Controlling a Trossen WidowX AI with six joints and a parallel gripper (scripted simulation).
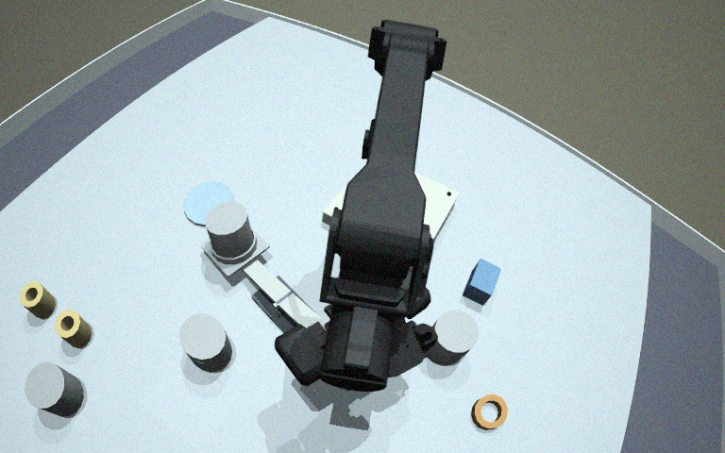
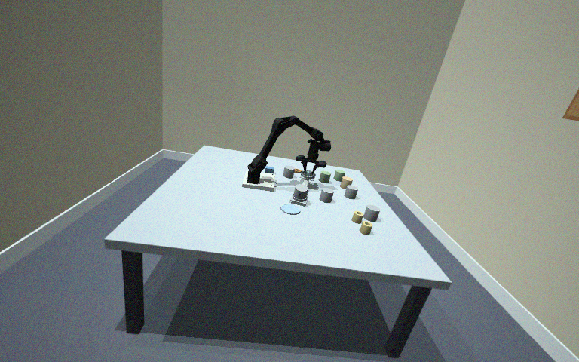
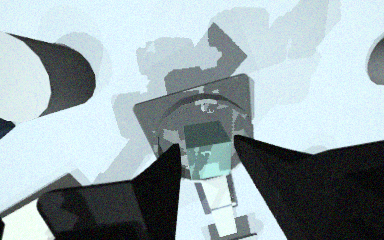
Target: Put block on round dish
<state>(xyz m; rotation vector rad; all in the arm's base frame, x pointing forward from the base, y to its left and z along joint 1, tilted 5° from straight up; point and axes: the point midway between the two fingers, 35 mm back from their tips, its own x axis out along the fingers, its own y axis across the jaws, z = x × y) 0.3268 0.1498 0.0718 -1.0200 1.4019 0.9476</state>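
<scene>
Right now my gripper tip is 37 cm to the left of the round light-blue dish, 9 cm past it and 8 cm above it. Also, from my gripper tip: grey cup 28 cm to the right, 5 cm behind, 2 cm below; pale green block right at my gripper tip; balance beam 12 cm to the right, 5 cm below, 2 cm behind.
</scene>
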